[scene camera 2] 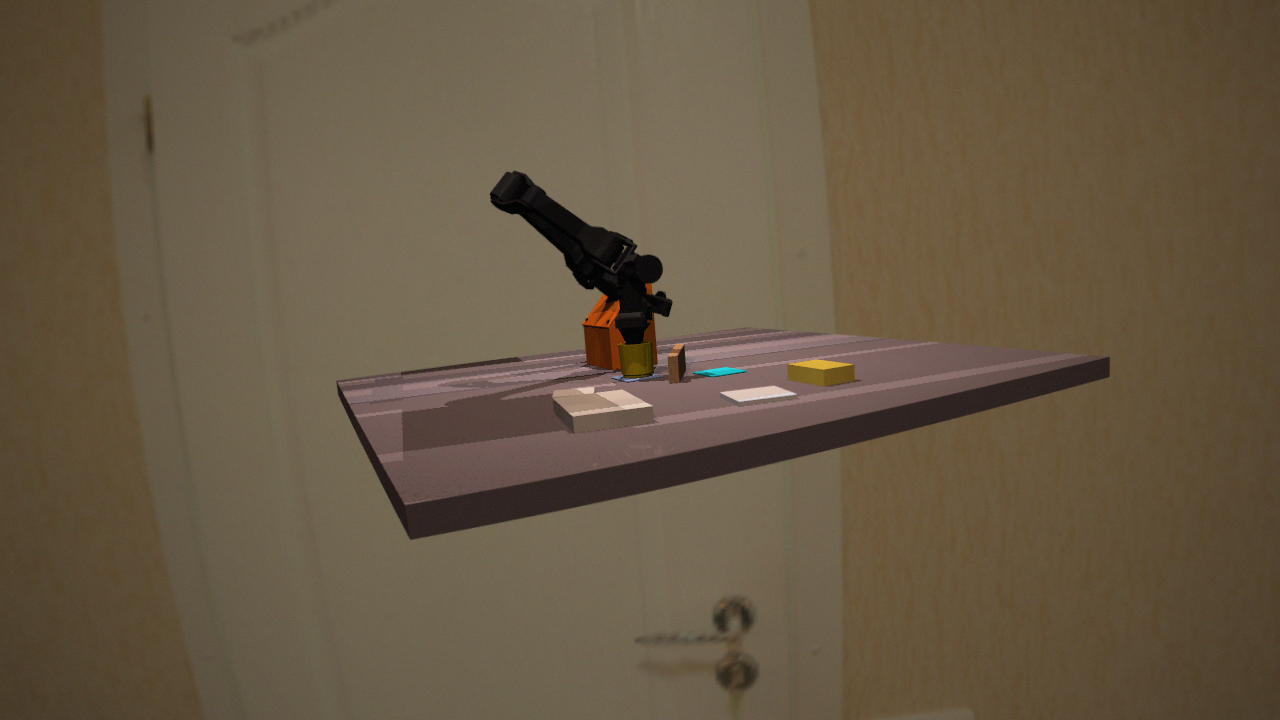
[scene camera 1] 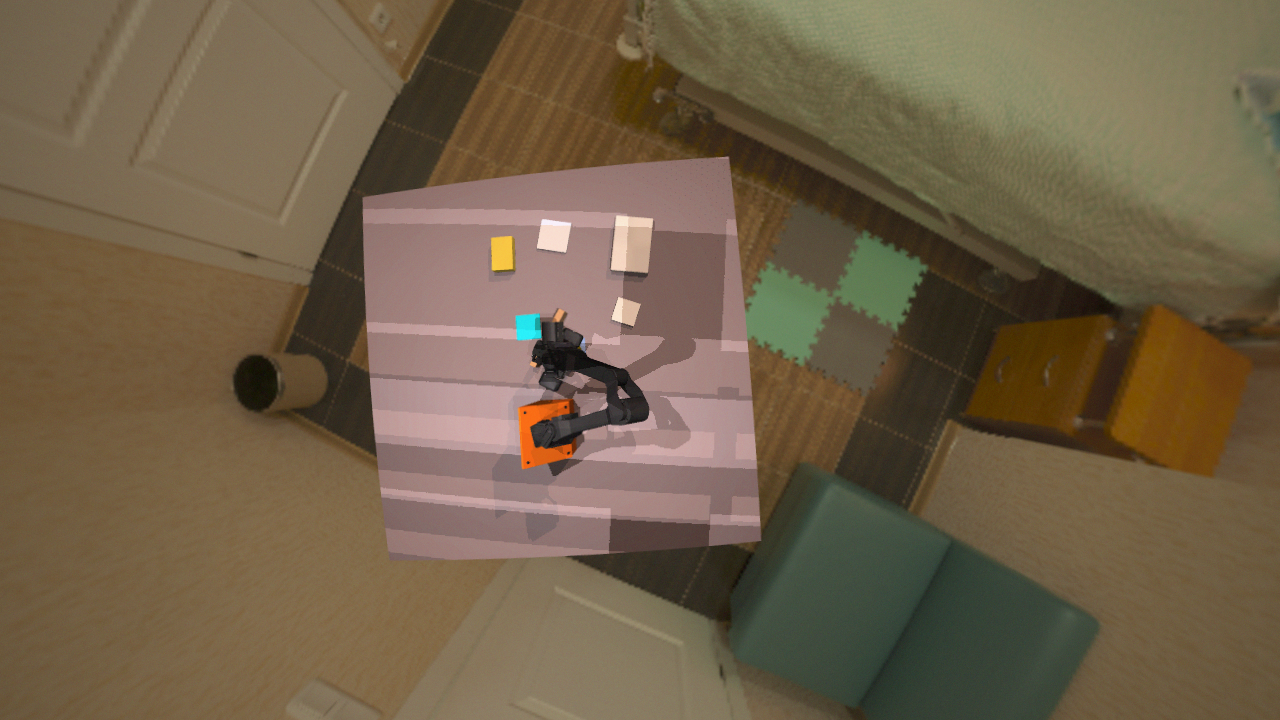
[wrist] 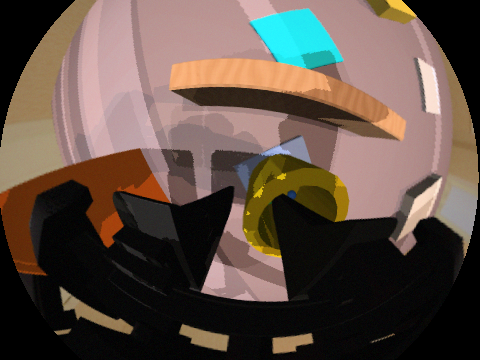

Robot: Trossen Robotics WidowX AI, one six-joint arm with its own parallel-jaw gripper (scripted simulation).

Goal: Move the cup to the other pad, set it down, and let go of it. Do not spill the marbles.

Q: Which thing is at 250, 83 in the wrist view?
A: A wooden block.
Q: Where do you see a light blue pad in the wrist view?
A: At 297, 148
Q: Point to a yellow cup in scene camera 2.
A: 636, 360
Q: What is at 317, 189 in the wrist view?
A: A yellow cup.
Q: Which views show the beige box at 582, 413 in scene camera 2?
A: Scene camera 2, scene camera 1 and the wrist view: all of them.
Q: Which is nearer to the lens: the beige box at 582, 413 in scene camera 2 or the white tile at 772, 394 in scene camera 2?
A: The beige box.
